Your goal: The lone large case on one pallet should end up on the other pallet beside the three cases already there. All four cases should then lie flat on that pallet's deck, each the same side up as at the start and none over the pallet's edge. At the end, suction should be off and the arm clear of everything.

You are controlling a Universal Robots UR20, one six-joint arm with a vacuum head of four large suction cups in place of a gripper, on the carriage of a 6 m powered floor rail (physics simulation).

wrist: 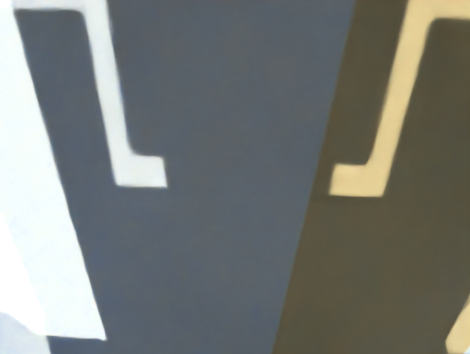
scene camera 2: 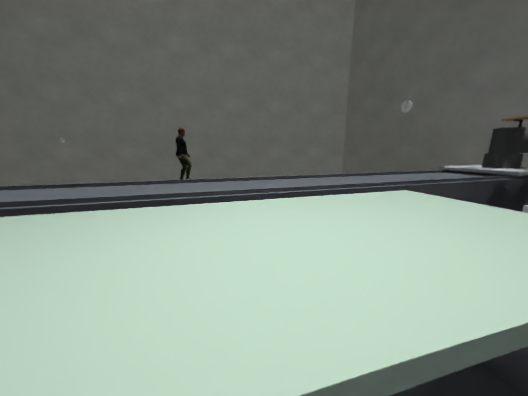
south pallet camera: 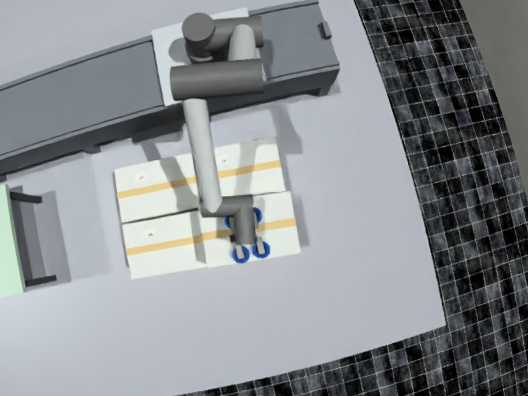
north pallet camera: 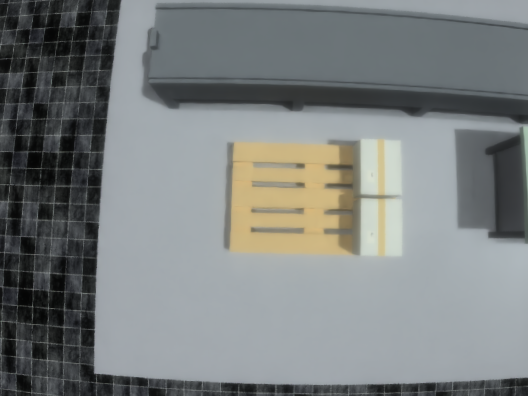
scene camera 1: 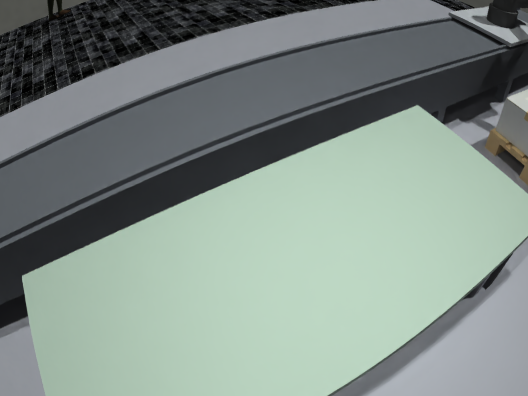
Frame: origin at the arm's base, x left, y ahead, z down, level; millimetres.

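Where they show: end effector, tool point: point(wrist: 243, 253); arm's base, origin of the base link: point(scene camera 2: 500, 167) point(scene camera 1: 500, 22).
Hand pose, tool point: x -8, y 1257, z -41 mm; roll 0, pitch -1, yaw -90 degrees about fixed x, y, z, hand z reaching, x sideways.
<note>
Things, the pixels of their top centre, and the offset from my tool point. "*": a spot on its surface instead. Level surfaces: height alone.
- front right large white case, middle of its top: point(south pallet camera: 248, 230) dx +17, dy -30, dz -26 mm
- wooden pallet's corner, surface spot: point(scene camera 1: 495, 142) * dx -865, dy -620, dz +521 mm
- shaded top, surface spot: point(wrist: 215, 240) * dx -24, dy +5, dz -22 mm
- tape, surface spot: point(wrist: 375, 275) * dx -16, dy -29, dz -22 mm
- pale green table, its level: dz +81 mm
My suction head point(south pallet camera: 250, 235) is over the front right large white case point(south pallet camera: 282, 240) in the south pallet camera. Its blue-rimmed cups meet the case's top; whether suction is on does not show. Three other large cases are beside it: back left point(south pallet camera: 157, 200), back right point(south pallet camera: 250, 175) and front left point(south pallet camera: 165, 257). All four form a two-by-two block, tape stripes upward. The pallet under them is hidden there; scene camera 1 shows a wooden pallet's corner point(scene camera 1: 495, 142) below a case point(scene camera 1: 515, 120). The wrist view shows the shaded top point(wrist: 215, 240) and tape point(wrist: 375, 275) of the case under the head.
The north pallet point(north pallet camera: 270, 197) bears two white boxes point(north pallet camera: 370, 160) point(north pallet camera: 370, 215) at its right end. A pale green table point(scene camera 1: 275, 250) point(scene camera 2: 250, 280) point(south pallet camera: 7, 240) stands between the pallets, beside the rail point(scene camera 1: 200, 110) point(north pallet camera: 325, 50) point(south pallet camera: 100, 90). A person point(scene camera 2: 182, 152) stands beyond the rail.
</note>
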